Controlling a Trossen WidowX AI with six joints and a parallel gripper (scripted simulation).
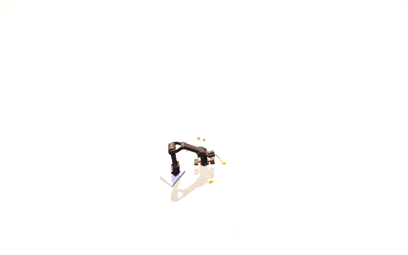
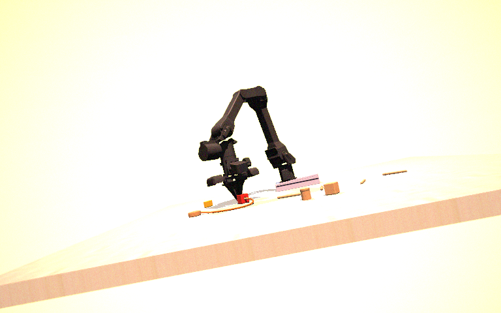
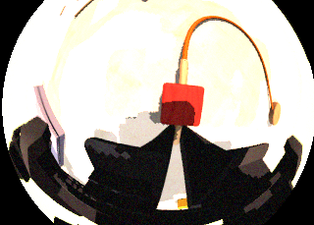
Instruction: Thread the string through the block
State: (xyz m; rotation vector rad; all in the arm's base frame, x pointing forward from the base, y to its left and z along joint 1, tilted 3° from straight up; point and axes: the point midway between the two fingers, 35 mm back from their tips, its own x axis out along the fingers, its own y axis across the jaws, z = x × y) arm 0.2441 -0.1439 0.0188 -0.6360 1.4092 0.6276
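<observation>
My gripper tip is 2 cm to the right of the red block, 2 cm short of it and 1 cm below it. Also, from my gripper tip: thin wooden stick (3 cm to the left, 3 cm ahead, 1 cm above); then small yellow block (15 cm to the right, 7 cm behind); then round wooden button (15 cm ahead, 11 cm to the right).
</observation>
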